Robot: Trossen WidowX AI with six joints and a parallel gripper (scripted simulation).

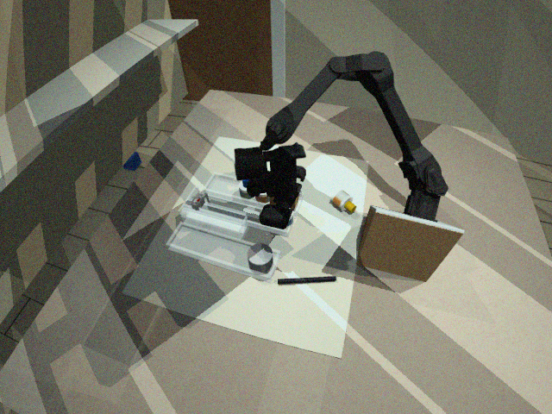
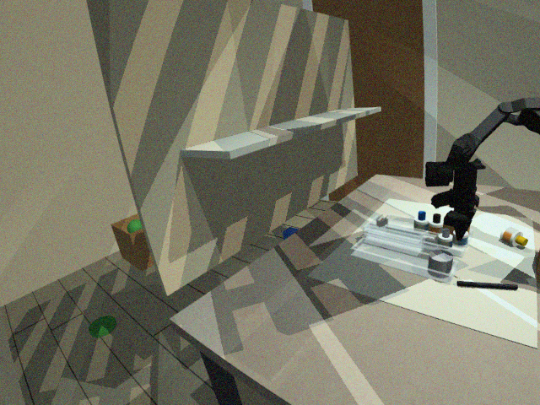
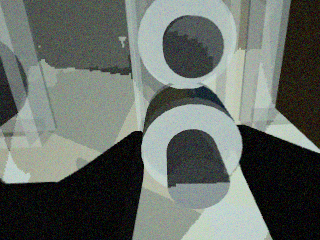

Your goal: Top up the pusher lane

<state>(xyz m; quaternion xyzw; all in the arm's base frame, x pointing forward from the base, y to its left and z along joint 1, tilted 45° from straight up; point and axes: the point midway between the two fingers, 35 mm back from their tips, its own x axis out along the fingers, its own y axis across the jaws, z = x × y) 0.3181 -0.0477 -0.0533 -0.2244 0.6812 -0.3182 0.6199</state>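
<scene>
Now: the grey cylinder 3 cm ahead of my gripper tip, 12 cm to the left of it and 2 cm below it. Round my gripper tip: black rod 8 cm behind, 14 cm to the left, 5 cm below.
</scene>
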